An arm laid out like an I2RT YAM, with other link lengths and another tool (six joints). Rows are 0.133 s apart.
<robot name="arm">
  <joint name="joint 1" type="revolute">
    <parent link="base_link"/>
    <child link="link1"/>
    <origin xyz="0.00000 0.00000 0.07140"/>
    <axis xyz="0 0 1"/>
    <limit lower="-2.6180" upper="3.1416"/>
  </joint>
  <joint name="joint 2" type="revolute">
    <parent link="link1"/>
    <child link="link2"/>
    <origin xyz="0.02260 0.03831 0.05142" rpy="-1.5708 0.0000 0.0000"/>
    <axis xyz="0 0 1"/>
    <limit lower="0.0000" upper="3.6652"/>
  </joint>
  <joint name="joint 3" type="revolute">
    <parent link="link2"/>
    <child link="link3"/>
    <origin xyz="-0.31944 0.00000 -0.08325" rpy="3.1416 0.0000 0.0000"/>
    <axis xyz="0 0 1"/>
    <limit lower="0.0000" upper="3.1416"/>
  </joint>
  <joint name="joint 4" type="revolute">
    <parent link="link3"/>
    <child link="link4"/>
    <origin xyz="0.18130 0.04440 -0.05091"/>
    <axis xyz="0 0 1"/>
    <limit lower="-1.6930" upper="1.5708"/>
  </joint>
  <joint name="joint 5" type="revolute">
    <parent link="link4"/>
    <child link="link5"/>
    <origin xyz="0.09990 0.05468 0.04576" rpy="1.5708 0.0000 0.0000"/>
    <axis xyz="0 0 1"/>
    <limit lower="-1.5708" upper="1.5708"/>
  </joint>
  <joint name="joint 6" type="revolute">
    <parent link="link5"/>
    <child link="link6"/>
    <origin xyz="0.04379 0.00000 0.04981" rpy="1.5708 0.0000 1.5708"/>
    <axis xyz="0 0 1"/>
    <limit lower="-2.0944" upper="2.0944"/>
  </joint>
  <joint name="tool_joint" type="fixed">
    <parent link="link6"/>
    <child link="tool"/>
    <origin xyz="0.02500 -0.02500 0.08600" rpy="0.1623 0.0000 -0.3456"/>
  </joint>
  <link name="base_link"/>
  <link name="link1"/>
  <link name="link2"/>
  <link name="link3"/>
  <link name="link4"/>
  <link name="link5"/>
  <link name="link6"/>
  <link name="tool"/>
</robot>
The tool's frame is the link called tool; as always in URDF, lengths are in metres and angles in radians.
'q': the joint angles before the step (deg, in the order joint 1, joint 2, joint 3, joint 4, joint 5, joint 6). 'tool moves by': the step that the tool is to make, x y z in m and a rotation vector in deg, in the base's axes. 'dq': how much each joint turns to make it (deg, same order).
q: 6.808, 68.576, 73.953, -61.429, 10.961, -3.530
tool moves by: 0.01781, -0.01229, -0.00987, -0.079, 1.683, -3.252
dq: -3.300, 4.283, -0.001, 2.602, -0.087, -0.001
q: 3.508, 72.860, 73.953, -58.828, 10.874, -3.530
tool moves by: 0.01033, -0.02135, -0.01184, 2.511, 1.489, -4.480
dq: -6.056, 3.651, 0.001, 2.186, -2.974, -0.023
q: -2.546, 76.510, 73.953, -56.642, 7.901, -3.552
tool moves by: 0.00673, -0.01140, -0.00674, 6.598, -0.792, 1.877
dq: -7.345, 1.924, 0.001, 2.206, -10.448, -4.481
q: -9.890, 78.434, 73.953, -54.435, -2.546, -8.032
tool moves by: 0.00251, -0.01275, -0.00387, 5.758, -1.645, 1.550
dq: -6.907, 1.682, -0.002, 1.422, -9.486, -4.197
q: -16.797, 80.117, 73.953, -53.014, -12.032, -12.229
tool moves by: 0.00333, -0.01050, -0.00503, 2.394, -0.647, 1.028
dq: -3.957, 1.901, 0.001, 0.961, -4.656, -3.148
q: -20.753, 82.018, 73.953, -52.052, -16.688, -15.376
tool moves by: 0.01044, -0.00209, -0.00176, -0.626, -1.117, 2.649
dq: -0.548, 1.596, 0.001, 1.966, -1.443, -2.995
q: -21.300, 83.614, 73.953, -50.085, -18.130, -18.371
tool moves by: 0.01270, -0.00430, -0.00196, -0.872, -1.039, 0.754
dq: 0.024, 1.770, -0.002, 2.778, 0.001, -0.895
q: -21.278, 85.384, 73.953, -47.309, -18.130, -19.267
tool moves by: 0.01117, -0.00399, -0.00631, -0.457, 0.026, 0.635
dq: 0.001, 2.142, 0.000, 2.032, 0.044, -0.808
